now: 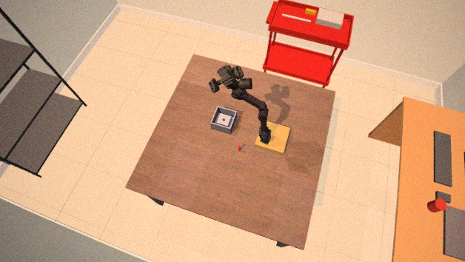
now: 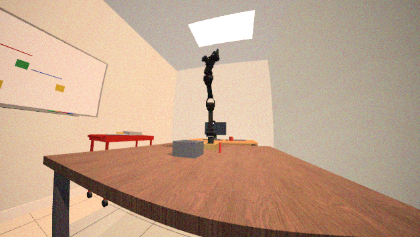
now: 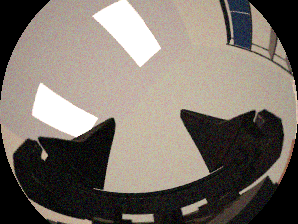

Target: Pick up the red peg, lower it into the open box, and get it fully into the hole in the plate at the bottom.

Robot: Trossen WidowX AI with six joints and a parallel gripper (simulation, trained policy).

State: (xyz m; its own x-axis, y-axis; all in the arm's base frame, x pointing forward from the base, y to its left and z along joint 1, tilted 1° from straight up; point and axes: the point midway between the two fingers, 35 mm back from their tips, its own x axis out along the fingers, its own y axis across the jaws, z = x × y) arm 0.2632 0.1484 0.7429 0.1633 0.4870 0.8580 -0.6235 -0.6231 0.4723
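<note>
My gripper tip is now 790 mm above the red peg, 130 mm past it and 10 mm to the left of it. Also, from my gripper tip: plate: 780 mm below, 150 mm to the right, 90 mm ahead; grey box: 800 mm below, 150 mm to the right, 90 mm ahead.
</note>
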